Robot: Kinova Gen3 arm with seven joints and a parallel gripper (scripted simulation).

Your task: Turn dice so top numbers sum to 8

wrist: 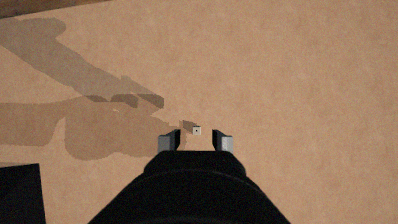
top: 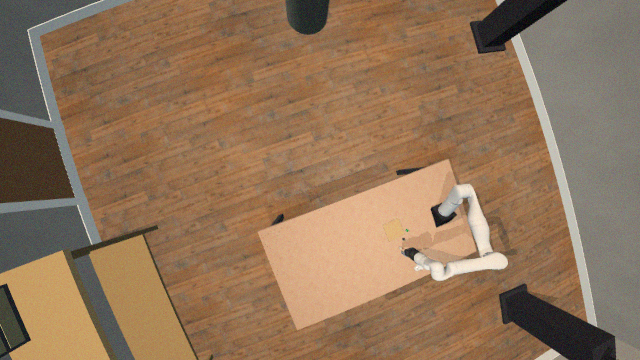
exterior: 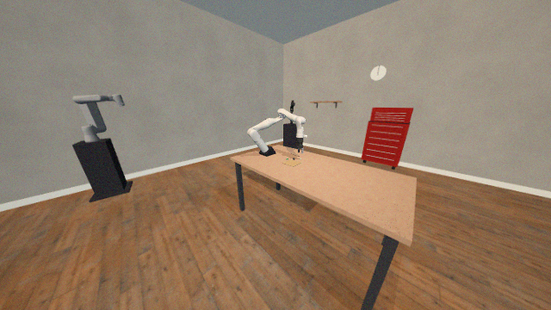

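The white die lies 8 cm below my hand. From my hand the other things lie so: black die 8 cm below, 6 cm to the right, 4 cm behind; green die 12 cm to the right, 8 cm below, 8 cm behind; tan mat 15 cm to the right, 9 cm below, 2 cm ahead.
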